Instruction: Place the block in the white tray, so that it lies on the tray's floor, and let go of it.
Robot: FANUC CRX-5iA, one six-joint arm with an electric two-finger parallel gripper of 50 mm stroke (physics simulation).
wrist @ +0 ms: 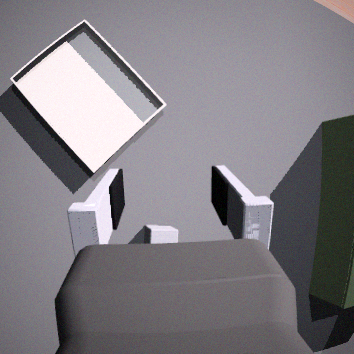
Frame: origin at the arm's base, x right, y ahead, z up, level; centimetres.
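Seen in the pictures: gripper, fingertip midpoint: (167, 185).
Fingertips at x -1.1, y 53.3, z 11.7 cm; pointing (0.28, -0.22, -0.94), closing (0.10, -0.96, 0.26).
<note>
Pixels of each thing's top centre, then the offset from my fingertips to it. Level surfaces: height alone.
- block, middle of its top: (163, 243) dx -7.2, dy -5.3, dz -18.5 cm
- white tray, middle of its top: (86, 88) dx +11.5, dy +5.8, dz -20.4 cm
- grey surface, its level: dz -22.4 cm
The block (162, 234) is small and white and sits on the grey surface at the lower middle of the wrist view; its lower part is hidden by the gripper's body. My gripper (167, 185) is wide open with nothing between its fingers. The block shows between the two fingers, nearer the left one, close to the gripper's body; its height below the fingertips is hard to tell. The white tray (80, 105) stands at the upper left, turned at an angle, beyond the left fingertip. Its floor is bare, with a shadow strip along its upper right wall.
A large dark green box-shaped base (336, 215) stands at the right edge, to the right of the right finger, with a dark shadow beside it. The grey surface (215, 75) lies under the tray and block. A pinkish wooden area (342, 7) shows in the top right corner.
</note>
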